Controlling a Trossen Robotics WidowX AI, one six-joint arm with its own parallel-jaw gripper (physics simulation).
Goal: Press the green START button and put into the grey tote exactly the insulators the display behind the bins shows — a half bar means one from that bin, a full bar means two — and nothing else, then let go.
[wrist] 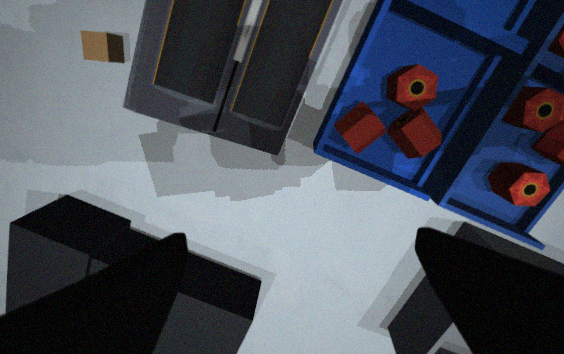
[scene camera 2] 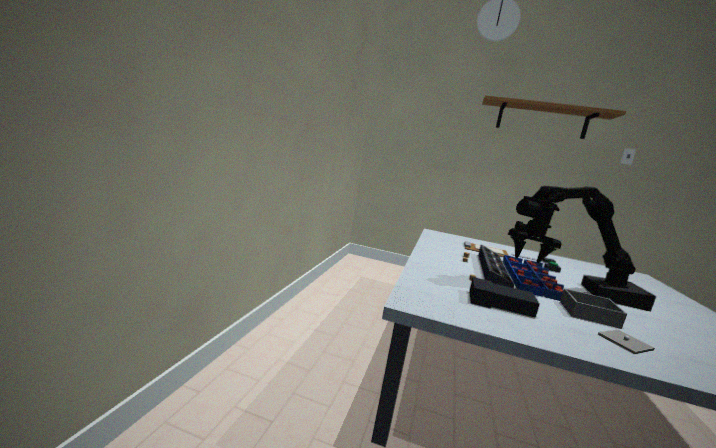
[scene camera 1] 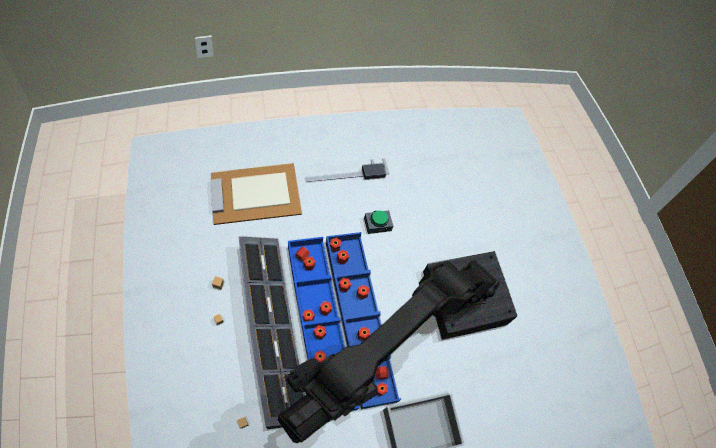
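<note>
My gripper (scene camera 2: pixel 529 259) (wrist: pixel 302 241) is open and empty, above the table beyond the near end of the bins; the arm hides its fingers in scene view 1. The blue bins (scene camera 1: pixel 352 275) (wrist: pixel 372 175) hold red hexagonal insulators. In the wrist view, the near left bin has one upright insulator (wrist: pixel 416 87) and two on their sides. The green START button (scene camera 1: pixel 379 217) stands beyond the bins. The display (scene camera 1: pixel 261 303) (wrist: pixel 200 50) shows dark cells with thin orange outlines; I make out no filled bars. The grey tote (scene camera 1: pixel 453 420) (scene camera 2: pixel 591 311) (wrist: pixel 417 317) shows no insulator in its visible part.
A black block (scene camera 2: pixel 501 299) (wrist: pixel 45 265) stands near the display's end. Small wooden cubes (scene camera 1: pixel 217 282) (wrist: pixel 95 46) lie behind the display. A clipboard (scene camera 1: pixel 221 215) and a caliper (scene camera 1: pixel 373 171) lie beyond the bins. A flat plate (scene camera 2: pixel 636 344) lies beside the tote.
</note>
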